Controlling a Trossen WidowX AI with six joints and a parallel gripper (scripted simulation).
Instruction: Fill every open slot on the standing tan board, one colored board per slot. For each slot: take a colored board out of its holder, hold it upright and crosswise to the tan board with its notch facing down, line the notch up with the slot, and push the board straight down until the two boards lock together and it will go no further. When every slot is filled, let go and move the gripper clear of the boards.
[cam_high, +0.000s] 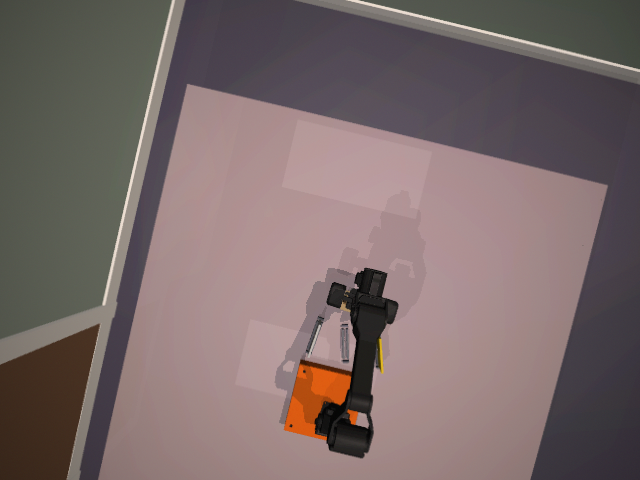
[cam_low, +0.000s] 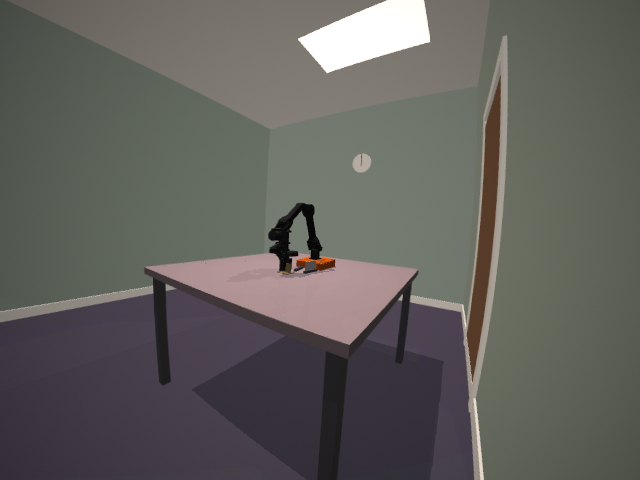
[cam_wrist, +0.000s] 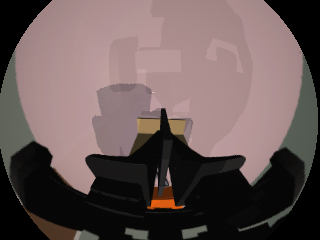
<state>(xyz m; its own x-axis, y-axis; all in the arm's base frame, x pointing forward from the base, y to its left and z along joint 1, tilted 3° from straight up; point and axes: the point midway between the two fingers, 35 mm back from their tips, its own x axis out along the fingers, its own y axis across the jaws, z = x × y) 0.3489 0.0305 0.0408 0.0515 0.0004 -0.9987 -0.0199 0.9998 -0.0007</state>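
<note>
Now: the tan board 30 mm behind my gripper tip and 20 mm below it. Round my gripper tip: yellow board: 130 mm behind, 110 mm to the right, 10 mm below.
</note>
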